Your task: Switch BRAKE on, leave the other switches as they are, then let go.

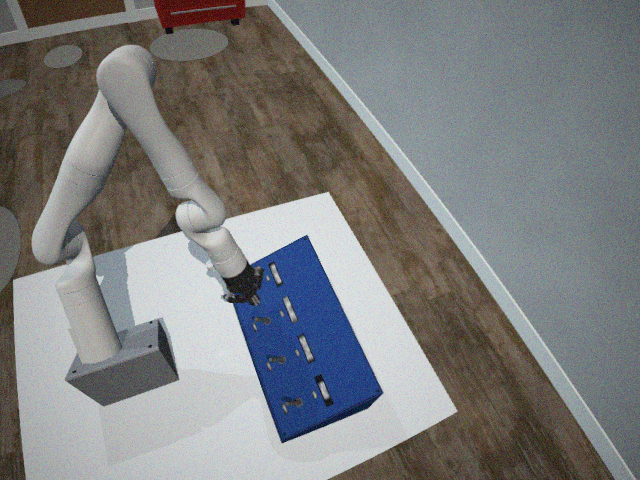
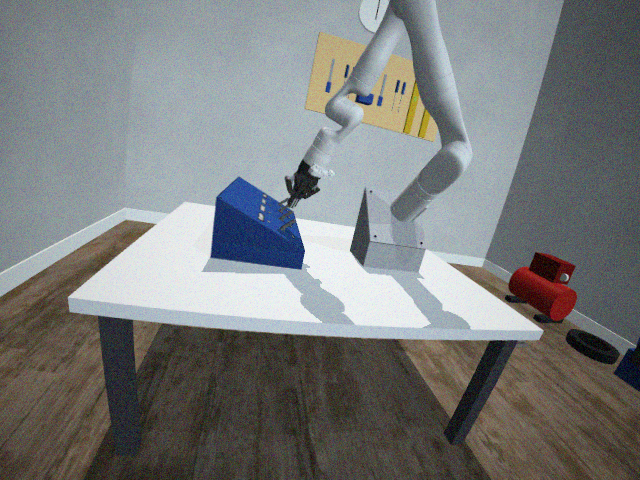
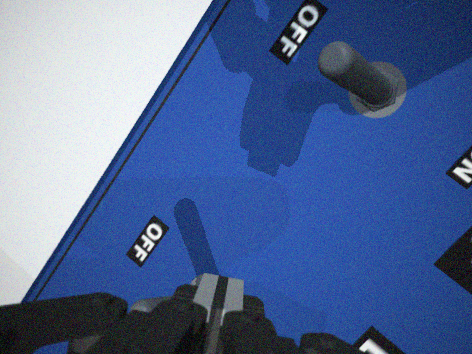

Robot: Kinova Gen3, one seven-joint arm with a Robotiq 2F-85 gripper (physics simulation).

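Places are measured from the arm's base along level axes (x ahead, y left, z up), in millimetres.
Where they show: gripper, between the fingertips: [image 1: 256,303] [image 2: 290,206] [image 3: 218,305]; arm's base, origin of its link: [image 1: 103,353] [image 2: 401,211].
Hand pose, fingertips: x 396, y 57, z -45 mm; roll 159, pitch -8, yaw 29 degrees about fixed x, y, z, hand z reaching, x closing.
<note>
Each offset is from my fingertips to the top centre of the thing. "spot": to the spot under its first point. Level surfaces: height alone.
A blue sloped switch box [image 1: 330,330] [image 2: 248,235] [image 3: 300,225] stands on the table. My gripper [image 1: 254,300] [image 2: 293,204] [image 3: 218,305] is shut and empty, low over the lever at the box's far end. That switch is mostly hidden; a grey rounded piece {spot: 22 mm down, 12 mm back, 30 mm right} [image 3: 146,303], apparently its lever, shows left of the fingers, towards its OFF label {spot: 72 mm down, 15 mm back, 36 mm right} [image 3: 147,241]. Contact cannot be told. The neighbouring lever [image 3: 355,75] [image 1: 262,320] leans to its OFF side. Two more levers [image 1: 276,359] [image 1: 292,401] follow along the row. The BRAKE name cannot be read here.
The arm's grey mounting block [image 1: 124,382] [image 2: 395,253] stands beside the box on the white table {146 mm down} [image 1: 206,444] [image 2: 248,304]. The neighbouring levers stand close to my gripper along the row. A red compressor [image 2: 542,294] is on the floor beyond.
</note>
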